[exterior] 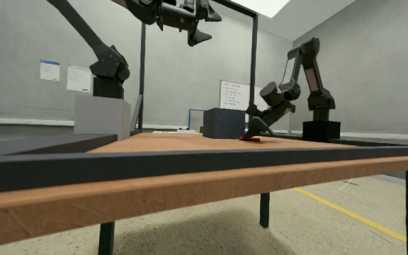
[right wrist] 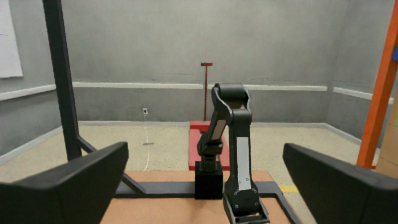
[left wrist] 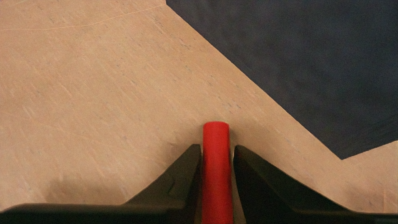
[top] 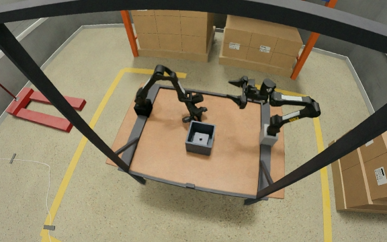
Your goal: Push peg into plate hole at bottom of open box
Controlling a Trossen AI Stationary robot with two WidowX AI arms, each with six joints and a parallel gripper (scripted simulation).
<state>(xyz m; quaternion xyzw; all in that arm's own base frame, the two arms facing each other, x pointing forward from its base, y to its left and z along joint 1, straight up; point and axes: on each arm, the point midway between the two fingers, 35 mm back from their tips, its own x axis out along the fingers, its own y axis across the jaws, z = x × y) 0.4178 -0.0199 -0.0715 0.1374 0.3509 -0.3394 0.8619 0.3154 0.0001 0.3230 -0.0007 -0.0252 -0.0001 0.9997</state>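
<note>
Now: left hand 2 cm above the red peg. From my left hand the other things lie so: dark frame rail (29 cm ahead, 2 cm to the right, 2 cm below); light plate (15 cm behind, 6 cm to the right, 1 cm above).
</note>
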